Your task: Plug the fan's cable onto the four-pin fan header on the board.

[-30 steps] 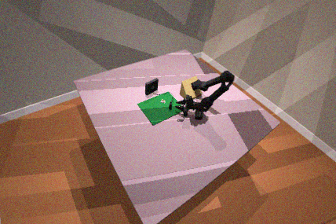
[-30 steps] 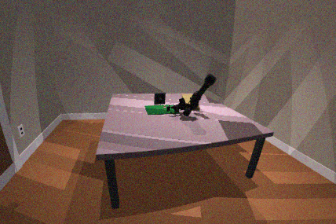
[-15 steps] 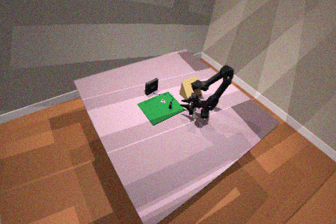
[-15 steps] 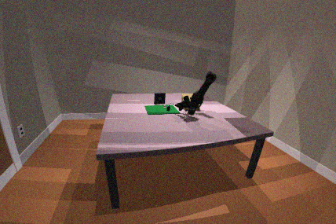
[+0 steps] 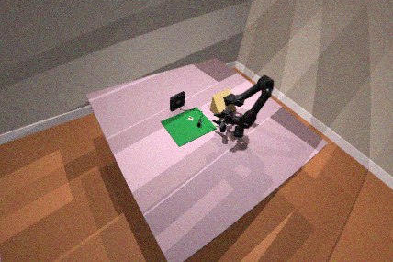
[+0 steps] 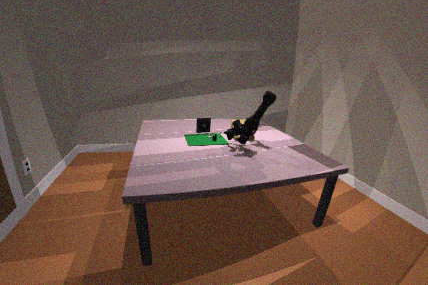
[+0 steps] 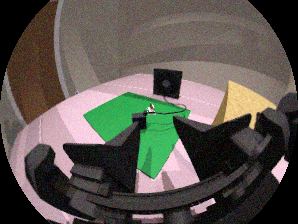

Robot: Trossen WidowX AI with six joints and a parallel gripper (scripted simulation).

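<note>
My gripper tip is now 7 cm short of the dark plug, 6 cm above it and 5 cm to the left of it. The rest, counted from my gripper tip: four-pin header 12 cm to the right, 9 cm below, 8 cm ahead; green board 12 cm ahead, 10 cm below, 9 cm to the right; black fan 27 cm to the right, 9 cm ahead, 3 cm below.
</note>
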